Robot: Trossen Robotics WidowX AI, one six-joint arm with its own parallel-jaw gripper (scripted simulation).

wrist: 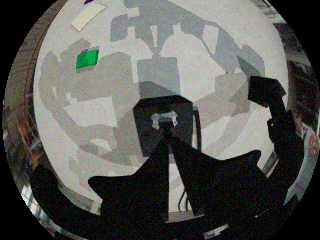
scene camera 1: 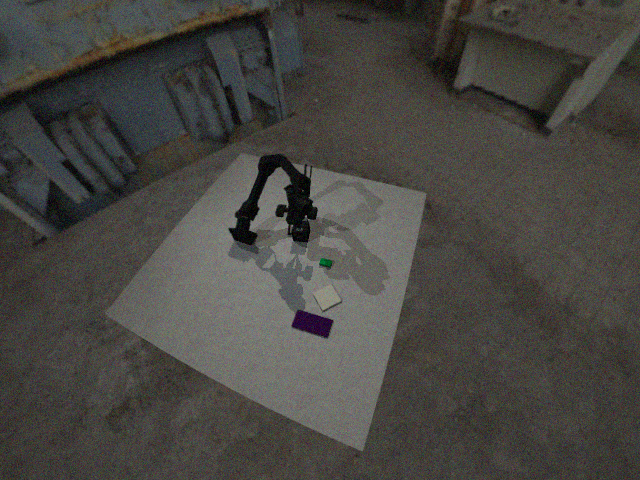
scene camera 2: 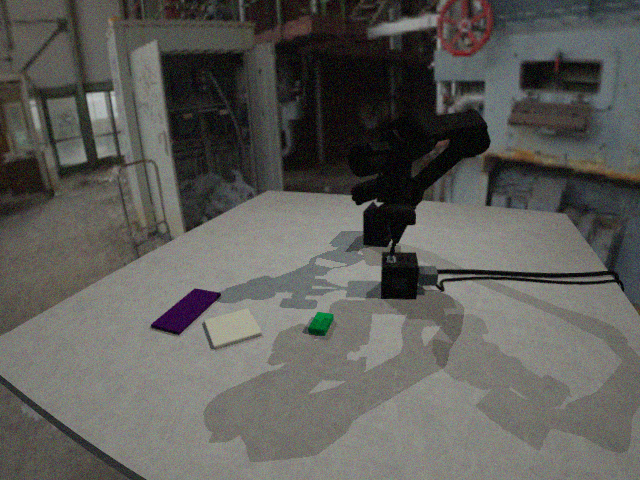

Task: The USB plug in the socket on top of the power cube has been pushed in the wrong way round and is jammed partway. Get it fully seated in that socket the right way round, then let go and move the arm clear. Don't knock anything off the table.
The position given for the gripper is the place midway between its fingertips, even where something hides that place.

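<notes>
A USB plug is carried by the gripper point(scene camera 2: 395, 242), which the wrist view shows too, with the gripper point(wrist: 168, 141) there. The scene also has a black power cube point(scene camera 2: 398, 280), and the wrist view shows the cube point(wrist: 149, 137) as well. A purple tile point(scene camera 2: 182, 314) and a cream tile point(scene camera 2: 223, 330) are part of the scene too.
</notes>
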